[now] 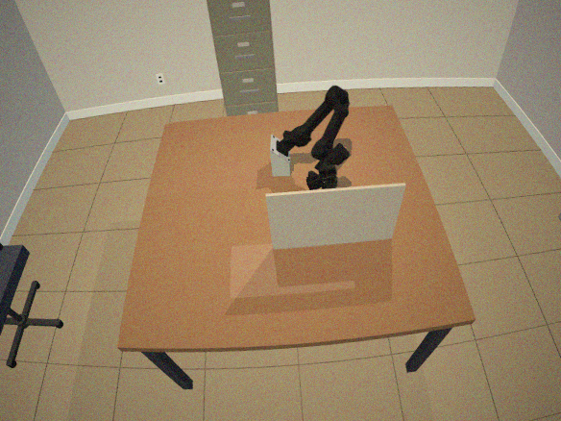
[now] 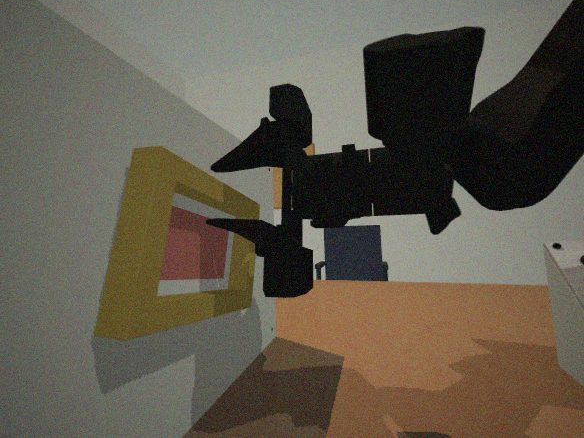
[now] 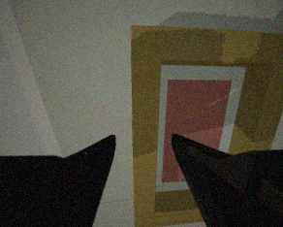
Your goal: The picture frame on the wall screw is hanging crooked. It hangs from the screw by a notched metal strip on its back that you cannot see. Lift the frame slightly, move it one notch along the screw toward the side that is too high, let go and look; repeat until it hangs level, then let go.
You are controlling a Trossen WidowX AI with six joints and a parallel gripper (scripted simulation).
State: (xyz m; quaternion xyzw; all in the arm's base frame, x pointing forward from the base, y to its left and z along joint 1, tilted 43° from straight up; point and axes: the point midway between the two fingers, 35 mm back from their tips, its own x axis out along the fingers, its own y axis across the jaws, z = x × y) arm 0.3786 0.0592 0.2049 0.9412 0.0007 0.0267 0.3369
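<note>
Right now my gripper tip is 5 cm above the picture frame, 1 cm to the right of it and 1 cm short of it. From my gripper tip the other things lie so: grey wall panel (6 cm below, 2 cm ahead, 1 cm to the left).
</note>
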